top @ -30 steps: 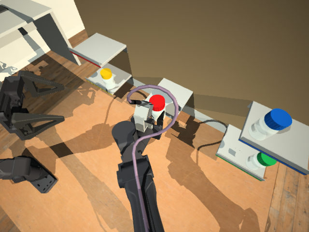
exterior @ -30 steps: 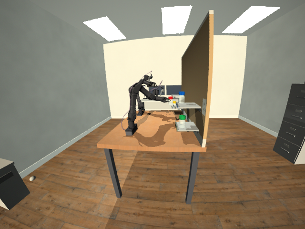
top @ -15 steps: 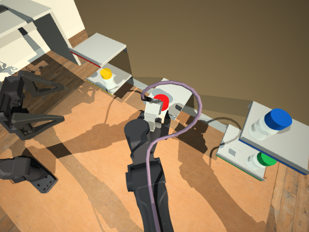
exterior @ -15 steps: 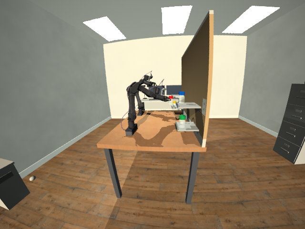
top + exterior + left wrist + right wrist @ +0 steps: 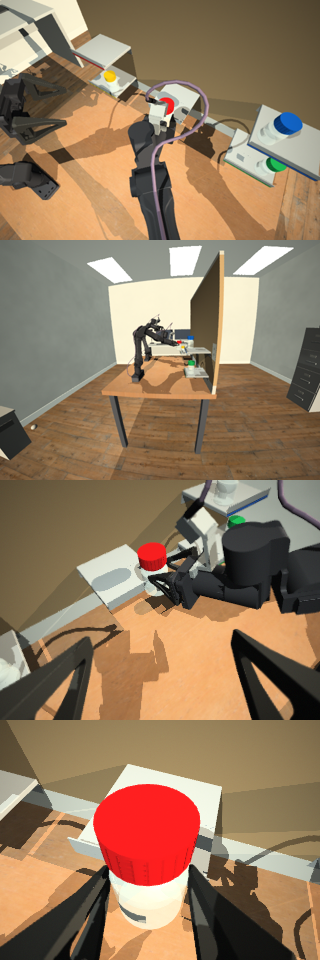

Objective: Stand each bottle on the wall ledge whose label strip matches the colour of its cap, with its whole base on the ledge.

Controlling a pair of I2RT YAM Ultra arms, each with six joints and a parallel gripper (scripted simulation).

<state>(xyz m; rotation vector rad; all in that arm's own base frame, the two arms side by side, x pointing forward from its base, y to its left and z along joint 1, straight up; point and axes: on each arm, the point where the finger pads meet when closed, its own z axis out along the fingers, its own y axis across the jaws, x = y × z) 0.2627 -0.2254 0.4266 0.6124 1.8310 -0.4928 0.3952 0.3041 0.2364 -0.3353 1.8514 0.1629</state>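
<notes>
Right now my right hand is 7 cm short of the blue-capped bottle, 32 cm to the left of it and 6 cm below it. The rest, counted from my right hand: yellow-capped bottle: 12 cm ahead, 36 cm to the left, 13 cm below; then red-capped bottle: 1 cm ahead, 1 cm below; then brown wall: 24 cm ahead, 17 cm above.
My left hand is 19 cm short of the red-capped bottle, 17 cm to the left of it and 18 cm above it. From my left hand the other things lie so: yellow-capped bottle: 30 cm ahead, 19 cm to the left, 30 cm below; blue-capped bottle: 25 cm ahead, 49 cm to the right, 11 cm below; brown wall: 42 cm ahead, 17 cm to the right, 1 cm above.
</notes>
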